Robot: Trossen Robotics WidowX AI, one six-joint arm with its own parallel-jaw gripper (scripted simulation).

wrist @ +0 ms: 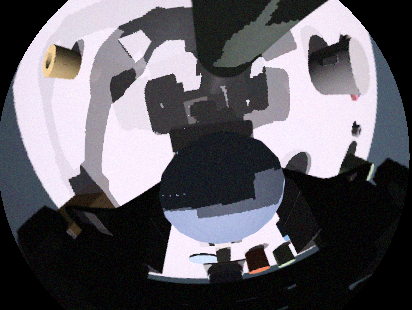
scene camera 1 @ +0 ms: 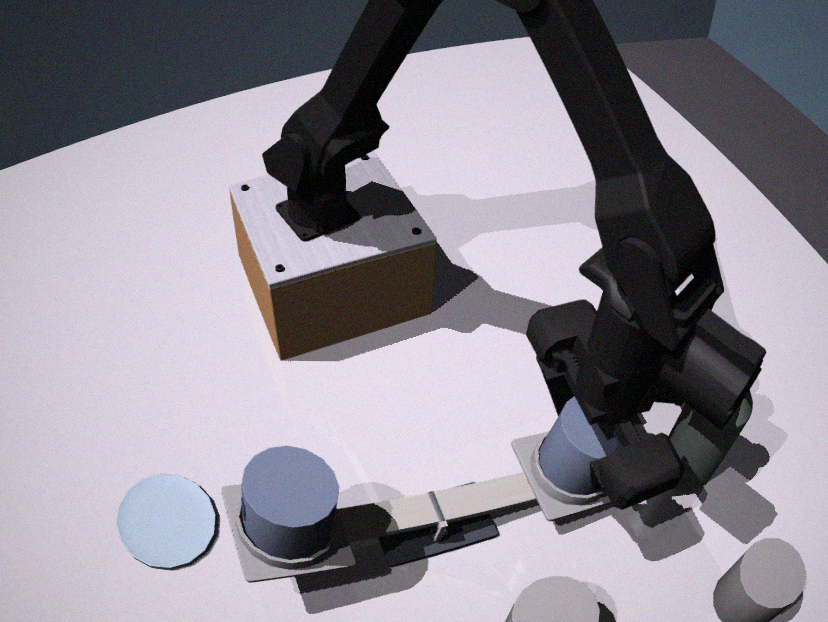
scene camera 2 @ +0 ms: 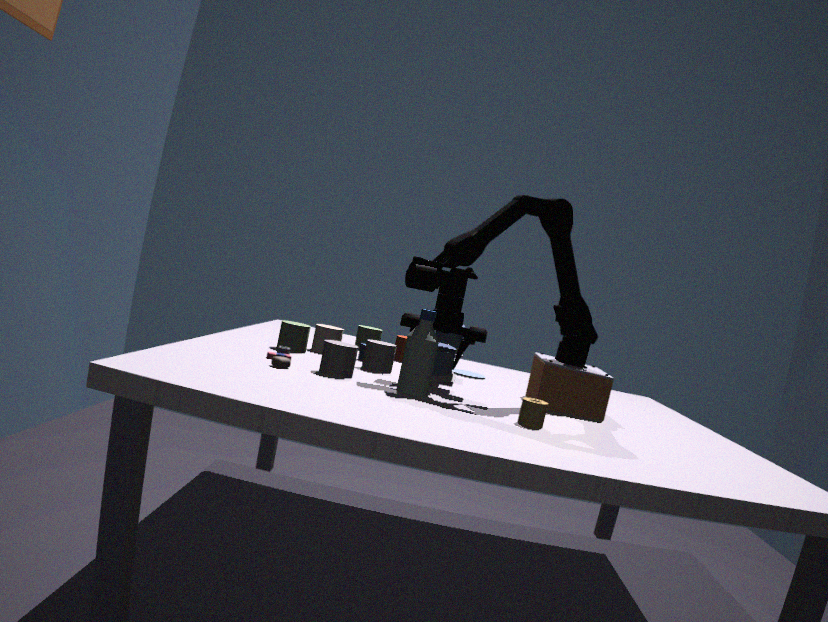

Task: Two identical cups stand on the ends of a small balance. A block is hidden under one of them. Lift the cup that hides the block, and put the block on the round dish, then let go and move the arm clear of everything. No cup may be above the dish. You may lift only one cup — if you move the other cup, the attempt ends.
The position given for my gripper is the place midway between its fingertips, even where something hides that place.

Observation:
I see my gripper (scene camera 1: 581, 453), a cup (scene camera 1: 565, 455), a grey-green bottle (scene camera 1: 701, 446) and a balance (scene camera 1: 361, 522).
The cup also shows in the wrist view (wrist: 224, 186). The grey-green bottle is seen too in scene camera 2 (scene camera 2: 421, 346). The balance shows as well in the wrist view (wrist: 179, 138).

